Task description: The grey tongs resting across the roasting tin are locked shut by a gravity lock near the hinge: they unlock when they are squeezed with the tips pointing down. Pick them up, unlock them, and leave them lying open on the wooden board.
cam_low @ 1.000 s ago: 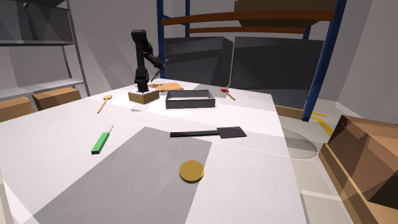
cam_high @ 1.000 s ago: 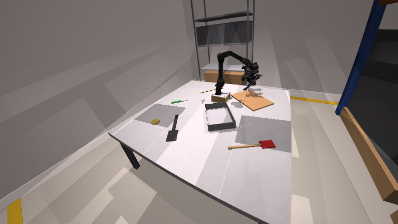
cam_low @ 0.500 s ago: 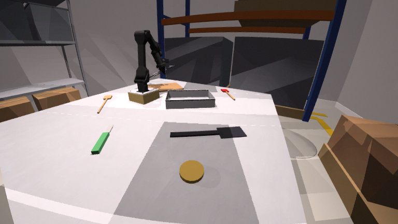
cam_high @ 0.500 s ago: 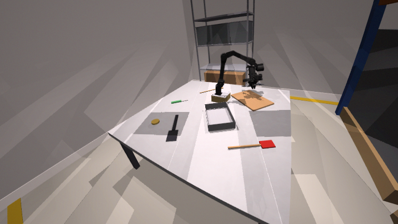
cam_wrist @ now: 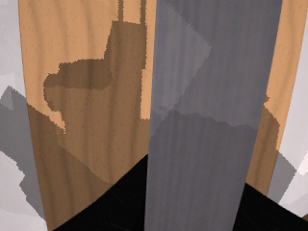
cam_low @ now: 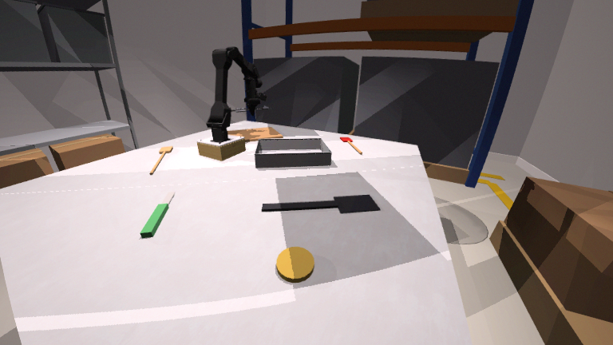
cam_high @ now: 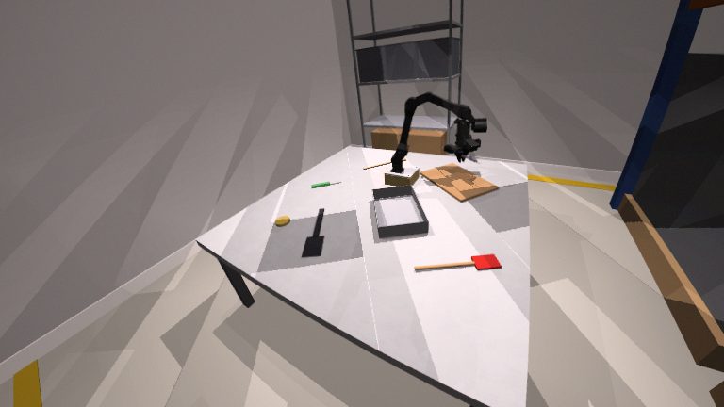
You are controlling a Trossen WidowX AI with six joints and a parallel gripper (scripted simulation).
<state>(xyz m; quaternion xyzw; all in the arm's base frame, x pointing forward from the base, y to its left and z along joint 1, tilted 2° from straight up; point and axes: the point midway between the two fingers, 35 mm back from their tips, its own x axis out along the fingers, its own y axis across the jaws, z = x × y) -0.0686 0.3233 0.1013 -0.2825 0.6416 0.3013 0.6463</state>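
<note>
Right now my gripper tip is 20 mm past the wooden board, 20 mm to the left of it and 120 mm above it. From my gripper tip the other things lie so: red spatula 570 mm ahead, 120 mm to the left, 120 mm below; then roasting tin 370 mm ahead, 210 mm to the right, 100 mm below; then green-handled tool 230 mm ahead, 700 mm to the right, 120 mm below.
</note>
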